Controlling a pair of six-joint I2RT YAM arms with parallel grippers.
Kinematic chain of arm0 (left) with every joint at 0, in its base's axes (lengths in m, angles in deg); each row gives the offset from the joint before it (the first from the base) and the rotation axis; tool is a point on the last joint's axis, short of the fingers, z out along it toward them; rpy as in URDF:
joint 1: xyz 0 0 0.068 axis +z
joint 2: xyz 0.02 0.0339 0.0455 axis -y
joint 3: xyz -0.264 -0.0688 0 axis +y
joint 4: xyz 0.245 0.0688 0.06 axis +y
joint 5: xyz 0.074 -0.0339 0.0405 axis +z
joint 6: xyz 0.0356 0 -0.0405 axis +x
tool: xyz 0 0 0 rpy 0 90 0
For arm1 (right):
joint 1: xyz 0 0 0.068 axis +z
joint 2: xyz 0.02 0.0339 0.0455 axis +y
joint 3: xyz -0.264 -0.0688 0 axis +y
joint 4: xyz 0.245 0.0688 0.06 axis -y
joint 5: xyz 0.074 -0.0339 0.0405 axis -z
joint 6: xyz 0.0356 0 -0.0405 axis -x
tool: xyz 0 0 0 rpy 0 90 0
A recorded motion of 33 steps. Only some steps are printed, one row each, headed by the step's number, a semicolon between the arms.
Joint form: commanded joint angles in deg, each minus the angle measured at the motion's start. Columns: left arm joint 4, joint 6, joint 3, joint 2, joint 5, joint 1; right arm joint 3, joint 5, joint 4, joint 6, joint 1, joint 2.
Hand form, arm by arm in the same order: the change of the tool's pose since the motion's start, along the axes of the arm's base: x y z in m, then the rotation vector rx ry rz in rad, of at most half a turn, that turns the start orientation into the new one. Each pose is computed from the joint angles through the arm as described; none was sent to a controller.
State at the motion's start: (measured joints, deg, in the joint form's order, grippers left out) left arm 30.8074 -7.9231 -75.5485 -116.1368 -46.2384 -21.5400; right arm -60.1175 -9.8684 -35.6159 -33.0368 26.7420 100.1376
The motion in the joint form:
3: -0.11 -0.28 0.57 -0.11 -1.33 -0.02; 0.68 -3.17 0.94 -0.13 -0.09 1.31
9: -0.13 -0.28 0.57 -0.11 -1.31 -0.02; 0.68 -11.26 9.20 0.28 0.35 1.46
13: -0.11 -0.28 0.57 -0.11 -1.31 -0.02; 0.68 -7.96 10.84 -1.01 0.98 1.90
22: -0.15 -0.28 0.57 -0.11 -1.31 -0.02; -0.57 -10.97 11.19 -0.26 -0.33 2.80
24: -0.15 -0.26 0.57 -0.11 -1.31 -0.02; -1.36 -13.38 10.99 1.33 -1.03 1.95
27: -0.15 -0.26 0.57 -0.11 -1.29 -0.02; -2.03 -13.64 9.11 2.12 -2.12 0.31
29: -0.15 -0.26 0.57 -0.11 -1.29 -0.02; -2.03 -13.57 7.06 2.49 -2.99 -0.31
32: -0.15 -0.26 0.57 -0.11 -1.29 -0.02; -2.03 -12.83 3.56 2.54 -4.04 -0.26
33: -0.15 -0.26 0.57 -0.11 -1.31 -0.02; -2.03 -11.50 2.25 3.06 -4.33 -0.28
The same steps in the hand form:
3: -0.0022 0.0001 -0.0026 -0.0165 0.0211 -0.0045; -0.0007 0.0012 -0.0090 0.0400 0.0411 0.0095
9: -0.0021 0.0001 -0.0026 -0.0163 0.0206 -0.0044; 0.0088 0.0143 -0.0038 0.2218 -0.0266 0.0710
13: -0.0021 0.0001 -0.0026 -0.0162 0.0209 -0.0044; 0.0109 0.0173 -0.0057 0.1860 -0.0614 0.0449
22: -0.0021 0.0001 -0.0026 -0.0165 0.0203 -0.0044; 0.0190 0.0147 -0.0041 0.2327 -0.0566 0.0520
24: -0.0021 0.0001 -0.0026 -0.0165 0.0200 -0.0046; 0.0220 0.0130 0.0047 0.2737 -0.0739 0.0815
27: -0.0021 0.0001 -0.0026 -0.0162 0.0199 -0.0045; 0.0229 0.0064 0.0157 0.2774 -0.0871 0.0774
29: -0.0021 0.0001 -0.0026 -0.0162 0.0199 -0.0045; 0.0214 0.0000 0.0176 0.2652 -0.0692 0.0651
32: -0.0021 0.0001 -0.0026 -0.0162 0.0199 -0.0045; 0.0188 -0.0082 0.0147 0.2304 -0.0195 0.0371
33: -0.0021 0.0001 -0.0026 -0.0165 0.0200 -0.0046; 0.0178 -0.0113 0.0137 0.2004 -0.0114 0.0316

